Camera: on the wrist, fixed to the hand. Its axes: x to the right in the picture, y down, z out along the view.
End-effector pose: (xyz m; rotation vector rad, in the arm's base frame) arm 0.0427 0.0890 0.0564 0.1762 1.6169 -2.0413
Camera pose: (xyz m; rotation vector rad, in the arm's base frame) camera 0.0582 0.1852 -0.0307 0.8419 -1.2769 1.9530
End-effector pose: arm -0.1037 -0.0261 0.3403 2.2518 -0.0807 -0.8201
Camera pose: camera -0.0335 -0.0060 0.4488 2.1021 1.7204 -1.3770
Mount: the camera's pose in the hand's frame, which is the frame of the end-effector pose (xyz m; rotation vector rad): -0.0080 0.0688 -0.1109 0.0318 0.0680 -1.4530
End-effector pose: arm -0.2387 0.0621 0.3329 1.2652 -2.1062 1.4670
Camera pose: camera -0.3145 0.1686 0.3346 1.9645 -0.5960 0.7655
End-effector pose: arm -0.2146 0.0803 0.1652 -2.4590 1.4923 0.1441
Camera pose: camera -0.2846 0.0269 0.2618 -2.8325 -0.5057 -0.2426
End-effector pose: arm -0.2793 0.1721 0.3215 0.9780 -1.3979 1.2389
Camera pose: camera -0.3271 0.2918 0.2994 1.4927 -0.3093 0.1647
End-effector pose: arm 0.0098 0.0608 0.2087 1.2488 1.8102 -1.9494
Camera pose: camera 0.1077 0.1412 0.1764 0.1762 -1.8623 1.4142
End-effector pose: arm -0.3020 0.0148 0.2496 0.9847 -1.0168 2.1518
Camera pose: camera -0.3892 0.0653 0.1663 1.1046 -0.0415 0.9419
